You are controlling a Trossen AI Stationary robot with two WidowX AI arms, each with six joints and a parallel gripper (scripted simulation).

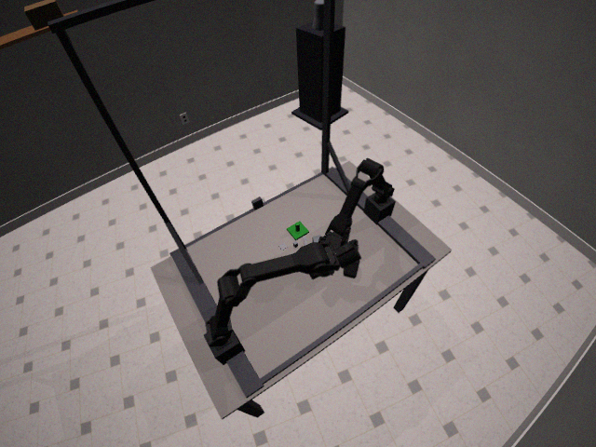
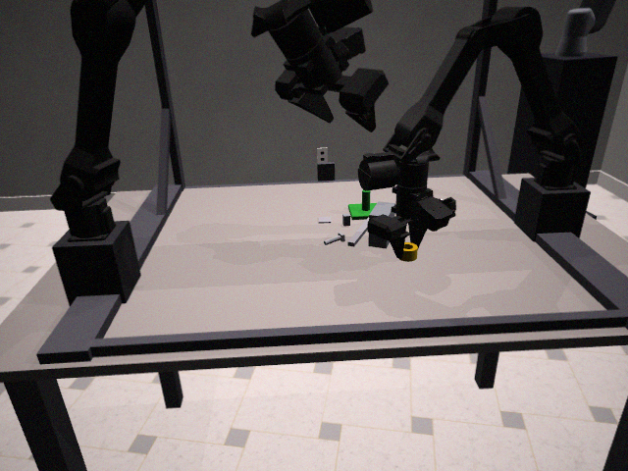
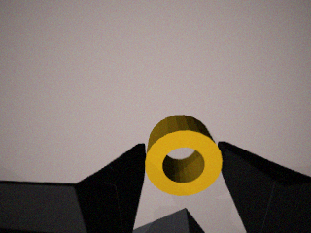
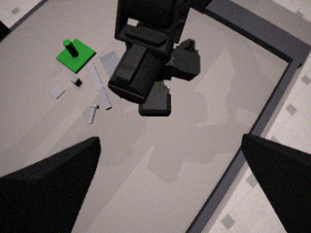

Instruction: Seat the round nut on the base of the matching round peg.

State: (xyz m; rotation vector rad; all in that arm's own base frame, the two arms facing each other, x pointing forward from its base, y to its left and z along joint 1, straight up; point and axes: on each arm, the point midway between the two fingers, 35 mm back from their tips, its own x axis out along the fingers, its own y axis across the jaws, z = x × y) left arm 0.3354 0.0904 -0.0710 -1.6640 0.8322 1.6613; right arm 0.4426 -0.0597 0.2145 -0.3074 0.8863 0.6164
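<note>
My left gripper is now 9 cm past the grey block and 2 cm to the left of it.
</note>
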